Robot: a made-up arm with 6 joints.
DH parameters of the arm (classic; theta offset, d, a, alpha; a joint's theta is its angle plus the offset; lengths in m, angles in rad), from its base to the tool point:
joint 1: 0 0.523 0.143 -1.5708
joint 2: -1.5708 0 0.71 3.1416
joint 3: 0 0 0.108 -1.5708
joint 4: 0 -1.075 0 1.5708
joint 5: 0 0 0 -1.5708
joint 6: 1.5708 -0.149 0 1.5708
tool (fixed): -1.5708 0 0 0
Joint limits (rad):
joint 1: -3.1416..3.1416
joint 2: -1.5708..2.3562
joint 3: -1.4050..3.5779
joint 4: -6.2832..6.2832
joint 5: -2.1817..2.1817
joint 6: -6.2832..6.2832
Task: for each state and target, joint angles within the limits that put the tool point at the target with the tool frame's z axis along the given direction. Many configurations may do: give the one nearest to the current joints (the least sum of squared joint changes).
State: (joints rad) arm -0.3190 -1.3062 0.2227 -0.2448 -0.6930 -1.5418
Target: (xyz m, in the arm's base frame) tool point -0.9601 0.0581 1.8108 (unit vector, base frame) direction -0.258 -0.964 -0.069
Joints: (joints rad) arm -0.0788 -1.3346 0.5715 0.2027 -0.6281 -1.5801
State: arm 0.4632 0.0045 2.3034 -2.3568 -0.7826 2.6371
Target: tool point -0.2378 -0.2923 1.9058 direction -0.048 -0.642 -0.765
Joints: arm 0.9508 0.6123 2.9208 -2.5923 -0.3098 2.2686
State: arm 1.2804 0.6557 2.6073 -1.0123 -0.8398 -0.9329
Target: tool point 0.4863 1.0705 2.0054 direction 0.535 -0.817 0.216
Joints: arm 1.1456 1.1032 2.2534 -0.5284 0.0183 -0.4406
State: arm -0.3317 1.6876 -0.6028 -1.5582 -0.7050 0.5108
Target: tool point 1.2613 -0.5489 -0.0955 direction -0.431 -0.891 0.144
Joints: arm -0.3938 0.9434 -0.1454 -1.7913 0.1586 0.2348
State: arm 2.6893 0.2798 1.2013 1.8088 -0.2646 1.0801
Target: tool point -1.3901 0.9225 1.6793 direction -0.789 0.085 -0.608
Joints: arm 2.6009 0.8197 1.3005 1.8671 -0.5574 0.8287
